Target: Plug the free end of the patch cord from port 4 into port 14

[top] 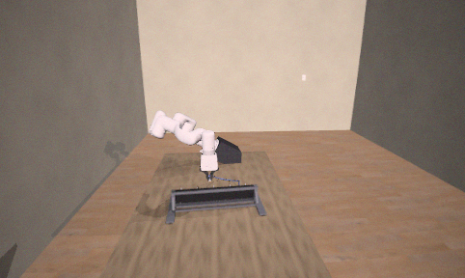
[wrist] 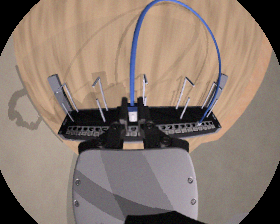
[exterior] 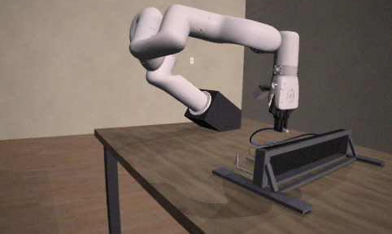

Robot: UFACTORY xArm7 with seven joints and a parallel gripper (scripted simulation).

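My gripper is now 20 mm short of the pale plug and 10 mm above it.
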